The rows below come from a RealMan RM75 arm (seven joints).
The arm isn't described. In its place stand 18 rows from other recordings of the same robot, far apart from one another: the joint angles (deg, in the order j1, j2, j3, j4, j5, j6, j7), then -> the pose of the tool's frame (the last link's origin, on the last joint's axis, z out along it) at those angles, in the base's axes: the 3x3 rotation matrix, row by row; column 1 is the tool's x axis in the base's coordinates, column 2 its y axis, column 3 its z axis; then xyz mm.
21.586 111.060 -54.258 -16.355 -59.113 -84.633 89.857 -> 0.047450 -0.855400 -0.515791; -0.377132 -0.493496 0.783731; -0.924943 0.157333 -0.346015; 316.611 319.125 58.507
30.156 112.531 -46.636 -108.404 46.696 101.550 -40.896 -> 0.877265 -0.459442 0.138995; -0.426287 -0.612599 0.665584; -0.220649 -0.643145 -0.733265; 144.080 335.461 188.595
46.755 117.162 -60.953 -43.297 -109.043 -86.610 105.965 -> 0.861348 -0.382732 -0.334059; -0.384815 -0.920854 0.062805; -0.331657 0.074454 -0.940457; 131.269 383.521 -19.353
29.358 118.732 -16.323 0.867 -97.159 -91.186 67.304 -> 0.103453 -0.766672 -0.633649; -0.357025 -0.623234 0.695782; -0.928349 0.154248 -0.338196; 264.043 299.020 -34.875
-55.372 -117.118 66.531 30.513 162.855 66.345 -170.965 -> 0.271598 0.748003 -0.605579; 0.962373 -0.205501 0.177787; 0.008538 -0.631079 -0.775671; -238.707 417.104 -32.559
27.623 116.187 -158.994 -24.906 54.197 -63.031 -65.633 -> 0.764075 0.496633 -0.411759; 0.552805 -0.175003 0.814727; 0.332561 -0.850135 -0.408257; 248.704 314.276 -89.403
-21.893 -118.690 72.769 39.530 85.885 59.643 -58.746 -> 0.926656 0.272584 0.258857; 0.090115 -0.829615 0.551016; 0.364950 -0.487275 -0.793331; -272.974 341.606 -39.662
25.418 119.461 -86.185 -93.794 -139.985 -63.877 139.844 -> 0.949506 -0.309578 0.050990; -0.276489 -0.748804 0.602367; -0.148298 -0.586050 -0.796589; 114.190 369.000 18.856
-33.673 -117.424 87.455 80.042 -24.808 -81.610 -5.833 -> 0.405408 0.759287 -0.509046; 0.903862 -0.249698 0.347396; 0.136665 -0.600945 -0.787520; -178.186 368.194 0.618
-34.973 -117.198 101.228 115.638 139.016 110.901 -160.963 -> 0.888164 0.162977 -0.429654; 0.241729 -0.960877 0.135213; -0.390808 -0.223951 -0.892813; -61.976 246.169 3.668
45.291 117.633 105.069 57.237 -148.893 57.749 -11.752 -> 0.561164 -0.768705 0.306899; -0.763911 -0.338254 0.549567; -0.318645 -0.542841 -0.777039; 168.373 446.970 -2.163
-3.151 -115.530 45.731 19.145 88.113 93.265 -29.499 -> 0.815208 0.418156 0.400727; 0.037091 -0.728174 0.684388; 0.577980 -0.543055 -0.609123; -369.671 171.471 0.334
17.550 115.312 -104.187 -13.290 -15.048 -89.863 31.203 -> 0.558917 -0.525287 -0.641627; 0.113166 -0.718210 0.686562; -0.821465 -0.456341 -0.341975; 285.475 267.457 -16.273
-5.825 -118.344 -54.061 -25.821 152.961 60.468 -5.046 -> 0.730154 0.674816 0.107231; 0.087279 -0.247760 0.964882; 0.677685 -0.695154 -0.239800; -341.344 249.782 -52.566
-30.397 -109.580 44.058 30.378 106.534 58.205 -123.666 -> 0.151253 0.988495 -0.000413; 0.680165 -0.103771 0.725677; 0.717285 -0.110042 -0.688035; -340.024 389.547 66.822
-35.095 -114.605 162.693 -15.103 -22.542 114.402 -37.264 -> 0.655255 0.116556 0.746362; -0.074396 -0.973265 0.217304; 0.751736 -0.197916 -0.629065; -260.943 270.279 6.407
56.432 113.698 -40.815 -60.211 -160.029 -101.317 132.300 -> 0.704422 -0.627241 0.332203; -0.704197 -0.676203 0.216462; 0.088863 -0.386417 -0.918033; 161.669 418.149 89.782
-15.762 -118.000 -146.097 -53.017 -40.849 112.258 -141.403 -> -0.080894 0.982257 0.169197; 0.995855 0.072568 0.054832; 0.041581 0.172931 -0.984056; -338.010 207.403 42.235
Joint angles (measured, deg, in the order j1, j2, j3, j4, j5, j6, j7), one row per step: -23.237 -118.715 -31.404 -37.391 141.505 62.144 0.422; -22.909 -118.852 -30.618 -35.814 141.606 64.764 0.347; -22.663 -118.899 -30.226 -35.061 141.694 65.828 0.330; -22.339 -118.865 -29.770 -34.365 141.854 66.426 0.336; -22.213 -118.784 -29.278 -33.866 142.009 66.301 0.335; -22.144 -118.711 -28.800 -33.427 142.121 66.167 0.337; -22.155 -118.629 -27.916 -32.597 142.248 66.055 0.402; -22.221 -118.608 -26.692 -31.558 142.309 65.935 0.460; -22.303 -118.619 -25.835 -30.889 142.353 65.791 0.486; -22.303 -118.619 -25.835 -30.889 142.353 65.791 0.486; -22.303 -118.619 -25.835 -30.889 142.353 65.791 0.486; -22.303 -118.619 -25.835 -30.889 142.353 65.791 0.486; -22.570 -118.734 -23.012 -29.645 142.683 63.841 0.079
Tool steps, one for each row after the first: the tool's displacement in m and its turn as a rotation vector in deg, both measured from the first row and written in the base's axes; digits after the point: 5 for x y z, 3 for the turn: -0.00434 -0.00422 0.00194 0.731 -0.210 -0.838; -0.00716 -0.00658 0.00255 0.968 -0.131 -1.107; -0.01113 -0.00920 0.00242 0.928 0.351 -1.172; -0.01454 -0.01098 0.00108 0.491 1.184 -1.133; -0.01741 -0.01250 -0.00019 0.069 1.940 -1.132; -0.02173 -0.01489 -0.00235 -0.590 3.227 -1.299; -0.02653 -0.01811 -0.00543 -1.494 4.733 -1.556; -0.02942 -0.02029 -0.00773 -2.170 5.748 -1.768; -0.02942 -0.02029 -0.00773 -2.170 5.748 -1.768; -0.02942 -0.02029 -0.00773 -2.170 5.748 -1.768; -0.02942 -0.02029 -0.00773 -2.170 5.748 -1.768; -0.03656 -0.02810 -0.01846 -5.510 8.930 -2.028
